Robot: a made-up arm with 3 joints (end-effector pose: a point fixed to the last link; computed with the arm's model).
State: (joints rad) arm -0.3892 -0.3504 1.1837
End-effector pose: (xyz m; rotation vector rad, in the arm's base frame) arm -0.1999 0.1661 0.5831 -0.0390 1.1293 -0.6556
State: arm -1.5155 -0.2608 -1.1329
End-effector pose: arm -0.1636 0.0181 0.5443 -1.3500 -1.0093 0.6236
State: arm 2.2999 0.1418 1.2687
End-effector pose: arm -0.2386 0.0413 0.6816 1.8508 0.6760 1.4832
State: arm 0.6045 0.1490 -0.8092
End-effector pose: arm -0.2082 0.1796 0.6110 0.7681 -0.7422 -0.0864
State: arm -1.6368 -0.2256 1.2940
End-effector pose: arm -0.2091 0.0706 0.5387 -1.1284 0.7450 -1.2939
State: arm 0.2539 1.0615 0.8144
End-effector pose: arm -0.2655 0.0642 0.5989 -0.1657 0.7223 0.9758
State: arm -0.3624 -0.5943 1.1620
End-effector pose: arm -0.1763 0.1727 0.5825 0.1351 1.0433 -0.8339
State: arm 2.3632 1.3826 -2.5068
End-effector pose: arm -0.2373 0.0819 0.6639 -1.1158 1.2172 1.3093
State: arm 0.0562 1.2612 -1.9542
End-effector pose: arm -0.2353 0.1136 0.5813 1.3243 -1.5514 0.8880
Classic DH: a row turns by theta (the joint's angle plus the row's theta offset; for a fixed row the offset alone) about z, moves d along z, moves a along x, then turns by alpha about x. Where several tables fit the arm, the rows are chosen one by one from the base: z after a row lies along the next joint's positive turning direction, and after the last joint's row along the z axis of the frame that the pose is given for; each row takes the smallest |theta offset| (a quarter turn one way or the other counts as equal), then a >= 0, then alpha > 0; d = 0 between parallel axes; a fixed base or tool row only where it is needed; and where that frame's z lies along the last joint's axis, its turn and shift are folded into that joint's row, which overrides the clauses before.
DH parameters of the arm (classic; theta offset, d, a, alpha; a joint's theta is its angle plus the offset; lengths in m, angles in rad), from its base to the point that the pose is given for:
base (fixed): 1.5708 0.6275 0.0816 1.5708
joint 1: 0 -0.1641 0.0004 -1.5708
joint 2: 1.5708 -0.0284 0.0301 1.5708
joint 3: 0.0766 0.0731 0.0295 -1.6938
tool (fixed): 3.087 -0.0286 0 0

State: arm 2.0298 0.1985 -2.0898
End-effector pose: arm -0.1712 0.0859 0.7156 1.4918 -1.4733 -1.8836
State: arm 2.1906 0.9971 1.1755
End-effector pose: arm -0.2644 0.0971 0.6217 1.2742 -0.1295 1.4739
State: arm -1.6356 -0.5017 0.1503
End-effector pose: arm -0.1844 0.0259 0.5320 -1.4111 -0.3047 -0.5792
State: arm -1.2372 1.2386 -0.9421
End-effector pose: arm -0.2455 0.0159 0.6055 -0.4029 0.1318 1.3078
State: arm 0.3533 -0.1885 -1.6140
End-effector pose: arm -0.1524 0.1734 0.5987 0.2750 -1.5034 -0.3690
